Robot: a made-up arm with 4 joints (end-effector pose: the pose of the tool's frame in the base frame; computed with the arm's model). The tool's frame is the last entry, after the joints.
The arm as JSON. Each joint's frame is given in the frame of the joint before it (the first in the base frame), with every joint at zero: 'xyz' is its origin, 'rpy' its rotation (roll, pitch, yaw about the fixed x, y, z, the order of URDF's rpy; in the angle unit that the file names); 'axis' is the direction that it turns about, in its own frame. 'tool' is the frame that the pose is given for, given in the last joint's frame.
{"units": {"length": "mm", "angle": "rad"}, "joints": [
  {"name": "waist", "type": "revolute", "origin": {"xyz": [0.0, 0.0, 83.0], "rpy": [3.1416, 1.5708, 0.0]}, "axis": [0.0, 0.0, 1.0]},
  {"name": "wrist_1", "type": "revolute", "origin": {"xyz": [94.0, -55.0, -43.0], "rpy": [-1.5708, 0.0, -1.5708]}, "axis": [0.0, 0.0, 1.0]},
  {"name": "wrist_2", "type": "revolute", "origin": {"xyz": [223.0, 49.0, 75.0], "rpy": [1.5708, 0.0, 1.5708]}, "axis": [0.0, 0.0, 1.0]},
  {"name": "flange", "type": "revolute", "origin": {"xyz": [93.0, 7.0, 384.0], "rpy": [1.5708, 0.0, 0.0]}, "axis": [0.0, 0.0, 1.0]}
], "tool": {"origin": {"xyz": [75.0, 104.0, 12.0], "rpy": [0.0, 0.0, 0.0]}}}
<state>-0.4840 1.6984 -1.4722 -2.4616</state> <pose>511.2 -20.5 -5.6 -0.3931 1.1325 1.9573</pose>
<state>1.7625 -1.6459 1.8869 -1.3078</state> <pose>-516.1 -366.2 153.6 2.6066 -0.3384 -0.0115</pose>
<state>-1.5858 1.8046 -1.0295 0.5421</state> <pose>735.1 80.8 -126.5 0.3881 0.4951 -1.0580</pose>
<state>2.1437 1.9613 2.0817 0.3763</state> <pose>722.1 -118.1 416.7 0.1431 -0.3236 -0.9812</pose>
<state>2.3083 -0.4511 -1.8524 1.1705</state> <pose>-236.2 -588.8 -349.4 1.4643 -0.2840 -2.5588</pose>
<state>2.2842 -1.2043 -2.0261 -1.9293</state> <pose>-434.0 -154.4 -59.0 -0.1963 -0.3468 -0.1510</pose>
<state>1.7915 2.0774 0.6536 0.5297</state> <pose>619.6 -131.5 542.9 -0.7572 -1.0473 -1.0836</pose>
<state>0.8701 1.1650 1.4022 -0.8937</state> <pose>642.8 -157.4 -329.2 -0.2204 0.7703 -2.1899</pose>
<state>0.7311 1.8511 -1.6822 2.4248</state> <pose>585.1 -246.5 33.7 -2.0904 1.1312 0.0846</pose>
